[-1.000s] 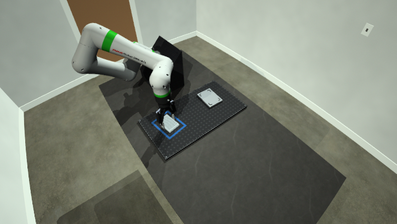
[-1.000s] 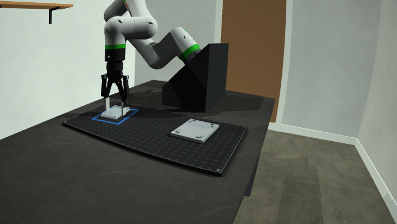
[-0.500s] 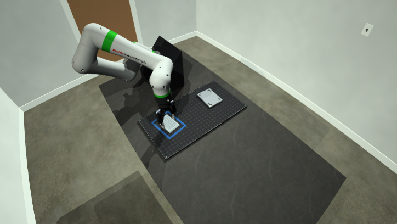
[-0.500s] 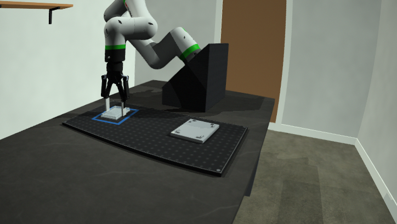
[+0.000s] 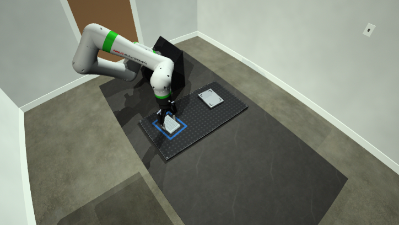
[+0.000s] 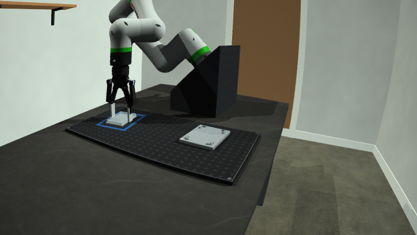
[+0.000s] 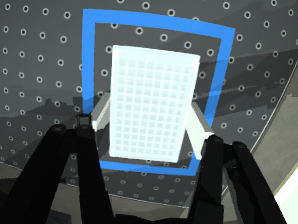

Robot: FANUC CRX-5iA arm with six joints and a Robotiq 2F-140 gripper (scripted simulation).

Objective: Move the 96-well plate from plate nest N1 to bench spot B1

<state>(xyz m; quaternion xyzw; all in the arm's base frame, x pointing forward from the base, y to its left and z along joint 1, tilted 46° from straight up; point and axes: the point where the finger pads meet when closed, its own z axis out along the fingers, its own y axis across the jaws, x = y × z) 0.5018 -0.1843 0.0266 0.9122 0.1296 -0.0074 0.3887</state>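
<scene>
My gripper is now 2 cm above the white 96-well plate. Also, from my hand: grey plate nest (5 cm behind, 37 cm to the left, 2 cm below).
</scene>
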